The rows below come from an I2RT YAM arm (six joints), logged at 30 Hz.
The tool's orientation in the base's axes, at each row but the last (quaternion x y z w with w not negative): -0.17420, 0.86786, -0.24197, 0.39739; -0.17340, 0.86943, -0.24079, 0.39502; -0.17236, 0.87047, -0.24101, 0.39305; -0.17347, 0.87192, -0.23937, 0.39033; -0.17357, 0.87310, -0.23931, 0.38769; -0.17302, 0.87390, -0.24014, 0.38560; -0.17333, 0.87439, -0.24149, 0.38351; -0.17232, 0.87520, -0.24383, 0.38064; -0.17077, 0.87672, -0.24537, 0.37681; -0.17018, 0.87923, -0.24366, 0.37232; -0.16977, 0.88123, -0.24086, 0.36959
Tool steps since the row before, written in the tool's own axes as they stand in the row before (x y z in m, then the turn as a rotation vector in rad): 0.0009, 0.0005, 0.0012, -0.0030, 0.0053, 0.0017; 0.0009, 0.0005, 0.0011, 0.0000, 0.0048, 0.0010; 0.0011, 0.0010, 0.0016, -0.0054, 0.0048, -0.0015; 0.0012, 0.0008, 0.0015, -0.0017, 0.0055, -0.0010; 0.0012, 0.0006, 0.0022, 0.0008, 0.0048, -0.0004; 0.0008, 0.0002, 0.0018, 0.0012, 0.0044, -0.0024; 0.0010, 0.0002, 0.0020, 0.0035, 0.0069, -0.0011; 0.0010, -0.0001, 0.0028, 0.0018, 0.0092, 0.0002; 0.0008, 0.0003, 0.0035, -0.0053, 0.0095, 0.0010; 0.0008, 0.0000, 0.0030, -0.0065, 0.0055, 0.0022; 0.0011, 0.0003, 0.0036, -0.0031, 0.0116, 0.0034
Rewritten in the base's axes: 0.0003, -0.0004, -0.0015, 0.0026, 0.0054, -0.0021; 0.0002, -0.0003, -0.0015, 0.0002, 0.0037, -0.0032; 0.0004, -0.0002, -0.0021, 0.0017, 0.0070, 0.0014; 0.0003, -0.0004, -0.0020, -0.0003, 0.0057, -0.0014; 0.0008, -0.0007, -0.0023, -0.0014, 0.0037, -0.0029; 0.0008, -0.0007, -0.0016, -0.0031, 0.0037, -0.0017; 0.0008, -0.0009, -0.0019, -0.0039, 0.0043, -0.0052; 0.0015, -0.0014, -0.0022, -0.0021, 0.0066, -0.0063; 0.0020, -0.0012, -0.0027, 0.0031, 0.0101, -0.0028; 0.0017, -0.0013, -0.0023, 0.0053, 0.0070, -0.0007; 0.0019, -0.0014, -0.0030, 0.0032, 0.0100, -0.0067
